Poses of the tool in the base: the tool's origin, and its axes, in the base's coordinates. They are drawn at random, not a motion.
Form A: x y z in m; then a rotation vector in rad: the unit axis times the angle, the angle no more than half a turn.
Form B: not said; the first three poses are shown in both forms.
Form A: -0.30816, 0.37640, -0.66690, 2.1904, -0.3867, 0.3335
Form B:
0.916, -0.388, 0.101, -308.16
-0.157, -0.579, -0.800, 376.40
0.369, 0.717, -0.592, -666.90
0, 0, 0, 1

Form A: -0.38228, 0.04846, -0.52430, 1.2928, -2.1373, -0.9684
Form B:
-0.454, -0.568, -0.687, -382.28
-0.891, 0.311, 0.331, 48.46
0.025, 0.762, -0.647, -524.30
0, 0, 0, 1

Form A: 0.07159, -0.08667, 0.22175, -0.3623, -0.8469, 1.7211
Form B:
-0.325, -0.708, -0.627, 71.59
0.929, -0.114, -0.353, -86.67
0.178, -0.697, 0.694, 221.75
0, 0, 0, 1

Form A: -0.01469, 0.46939, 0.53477, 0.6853, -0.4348, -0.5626
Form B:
0.767, 0.338, -0.545, -14.69
-0.613, 0.638, -0.467, 469.39
0.190, 0.692, 0.697, 534.77
0, 0, 0, 1

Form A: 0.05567, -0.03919, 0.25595, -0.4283, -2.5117, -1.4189
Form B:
-0.932, 0.358, -0.051, 55.67
0.141, 0.490, 0.860, -39.19
0.333, 0.795, -0.507, 255.95
0, 0, 0, 1

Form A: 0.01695, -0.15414, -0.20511, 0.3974, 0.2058, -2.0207
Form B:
-0.424, 0.886, -0.190, 16.95
-0.829, -0.464, -0.312, -154.14
-0.364, 0.025, 0.931, -205.11
0, 0, 0, 1

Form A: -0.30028, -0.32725, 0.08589, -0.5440, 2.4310, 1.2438
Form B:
-0.863, -0.487, 0.136, -300.28
-0.174, 0.540, 0.824, -327.25
-0.474, 0.687, -0.550, 85.89
0, 0, 0, 1

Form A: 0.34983, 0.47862, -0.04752, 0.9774, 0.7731, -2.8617
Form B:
-0.804, 0.174, -0.569, 349.83
0.136, -0.877, -0.460, 478.62
-0.579, -0.448, 0.681, -47.52
0, 0, 0, 1

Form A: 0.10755, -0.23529, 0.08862, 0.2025, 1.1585, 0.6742
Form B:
0.231, -0.385, 0.893, 107.55
0.586, 0.788, 0.188, -235.29
-0.776, 0.480, 0.408, 88.62
0, 0, 0, 1

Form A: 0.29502, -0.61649, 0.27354, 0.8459, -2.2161, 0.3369
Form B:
-0.518, -0.662, -0.541, 295.02
-0.471, 0.749, -0.465, -616.49
0.714, 0.014, -0.700, 273.54
0, 0, 0, 1

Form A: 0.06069, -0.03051, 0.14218, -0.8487, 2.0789, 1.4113
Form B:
-0.690, -0.722, 0.048, 60.69
-0.222, 0.274, 0.936, -30.51
-0.689, 0.635, -0.350, 142.18
0, 0, 0, 1

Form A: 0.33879, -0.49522, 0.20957, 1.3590, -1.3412, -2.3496
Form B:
-0.592, -0.308, -0.745, 338.79
-0.485, -0.602, 0.634, -495.22
-0.644, 0.736, 0.207, 209.57
0, 0, 0, 1

